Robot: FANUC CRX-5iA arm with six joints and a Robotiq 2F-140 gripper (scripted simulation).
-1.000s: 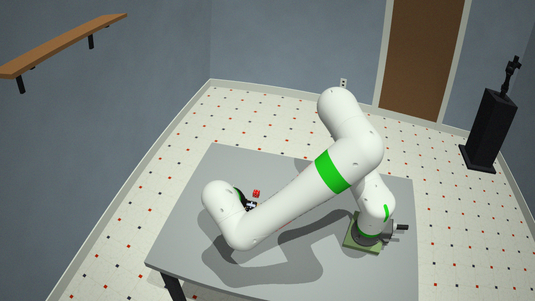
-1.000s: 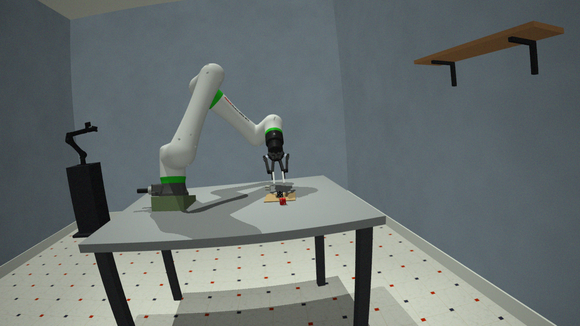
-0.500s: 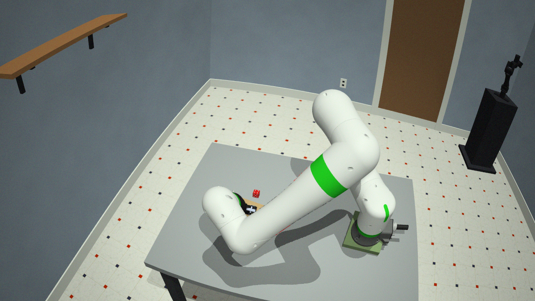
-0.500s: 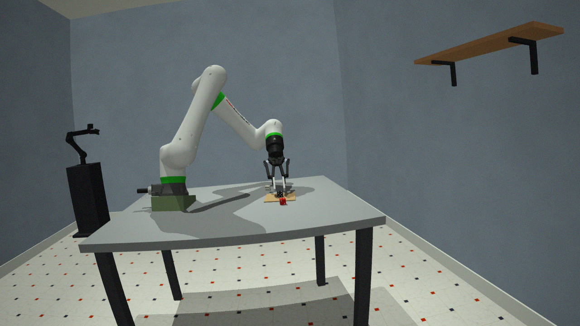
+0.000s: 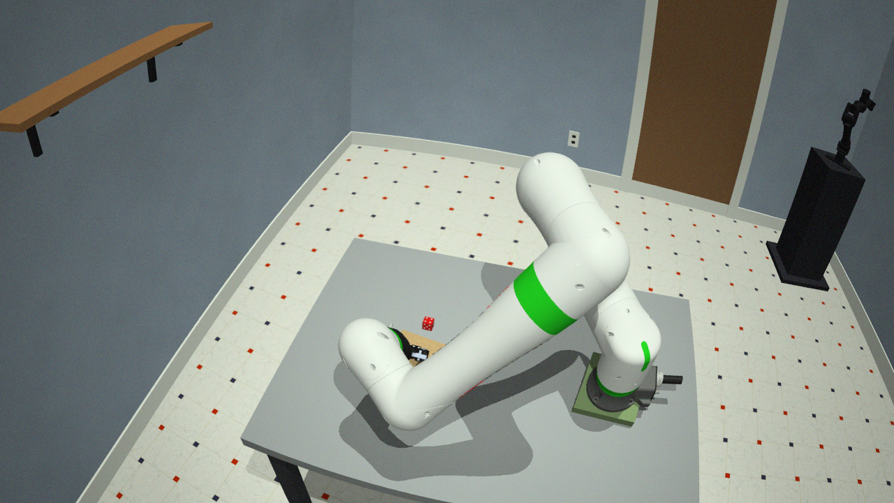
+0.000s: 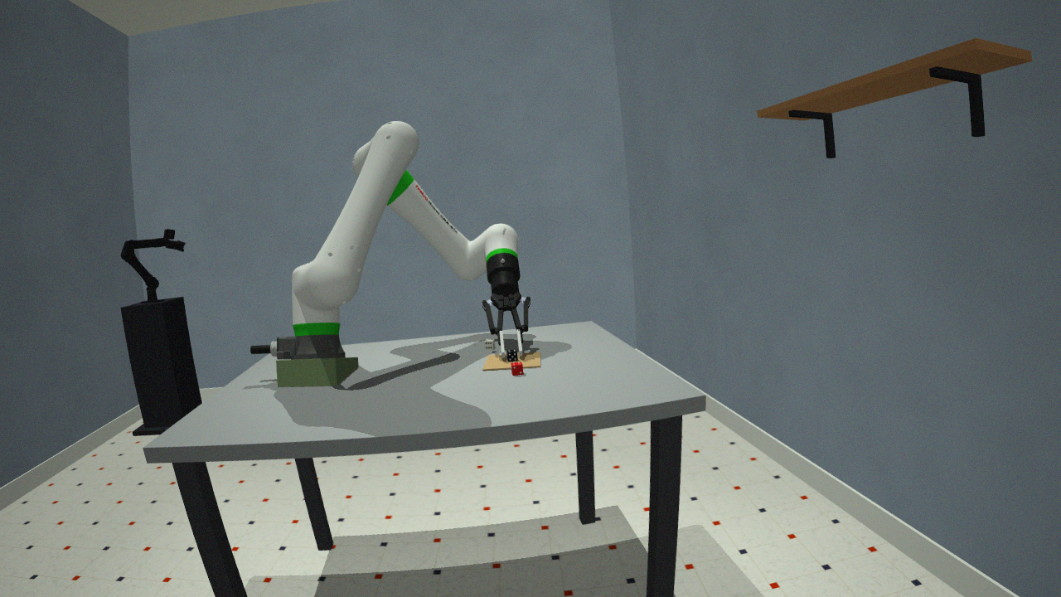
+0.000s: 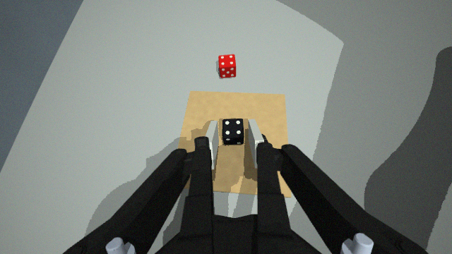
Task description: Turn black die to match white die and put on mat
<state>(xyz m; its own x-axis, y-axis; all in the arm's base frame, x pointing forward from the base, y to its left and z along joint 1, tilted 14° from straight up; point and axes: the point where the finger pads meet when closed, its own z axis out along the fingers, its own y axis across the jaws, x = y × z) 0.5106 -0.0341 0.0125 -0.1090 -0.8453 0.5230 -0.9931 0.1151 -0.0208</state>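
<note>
Now: hand 3 cm above the black die and 2 cm to the left of it. From my hand the other things lie so: white die: 15 cm to the left, 4 cm behind, 3 cm below; tan mat: 4 cm below, 2 cm to the right; red die: 14 cm to the right, 3 cm below, 1 cm behind.
</note>
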